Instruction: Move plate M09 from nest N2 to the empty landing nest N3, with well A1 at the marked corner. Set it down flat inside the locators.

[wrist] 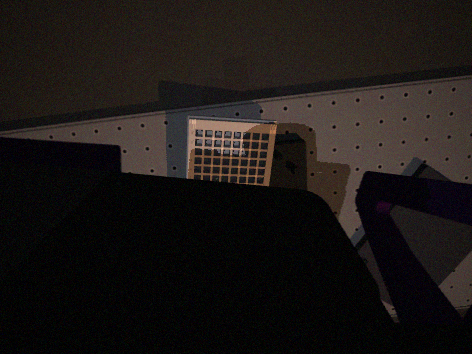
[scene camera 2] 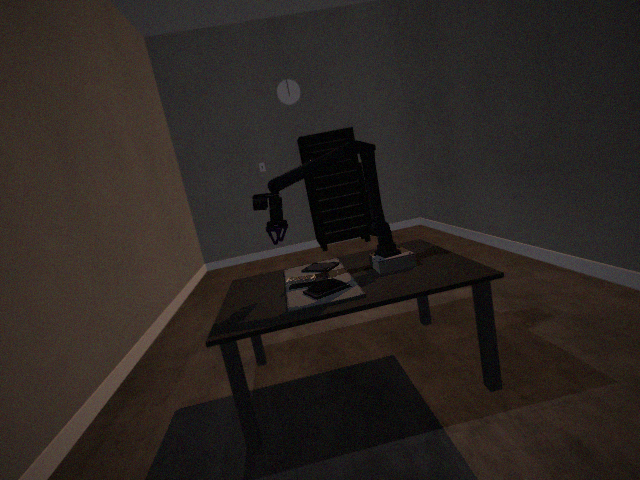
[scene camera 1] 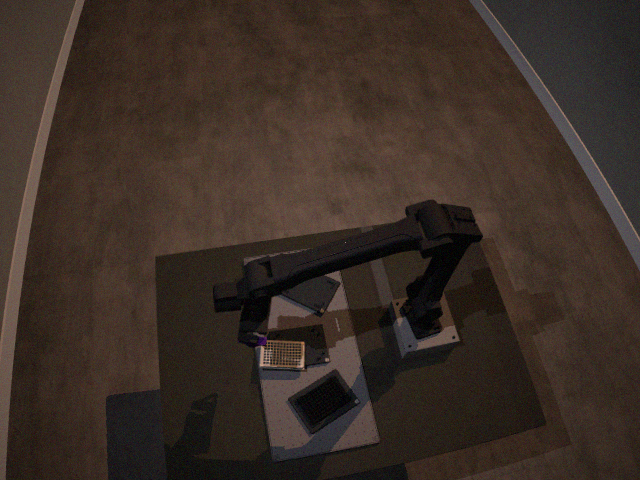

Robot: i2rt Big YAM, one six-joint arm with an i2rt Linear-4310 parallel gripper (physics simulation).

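Observation:
A light plate with a grid of wells (scene camera 1: 282, 354) (scene camera 2: 301, 279) (wrist: 230, 155) lies at the middle dark nest (scene camera 1: 316, 338) (wrist: 294, 162), offset toward the board's outer edge; whether it is seated is unclear. A black plate (scene camera 1: 323, 400) (scene camera 2: 326, 287) sits in the angled nest nearer the board's lower end in scene camera 1. The angled nest at the other end (scene camera 1: 314, 293) (scene camera 2: 320, 267) (wrist: 435, 227) shows a bare dark top, partly hidden by the arm or finger. Labels are unreadable. My gripper (scene camera 1: 254, 340) (scene camera 2: 277, 242) (wrist: 245, 175) is open and empty, well above the board.
The nests stand on a light perforated board (scene camera 1: 289, 444) (scene camera 2: 297, 304) (wrist: 360, 112) on the dark table (scene camera 1: 444, 403) (scene camera 2: 439, 276). The arm's pale base block (scene camera 1: 431, 343) (scene camera 2: 394, 263) stands beside the board. A dark slatted panel (scene camera 2: 336, 198) shows behind the arm.

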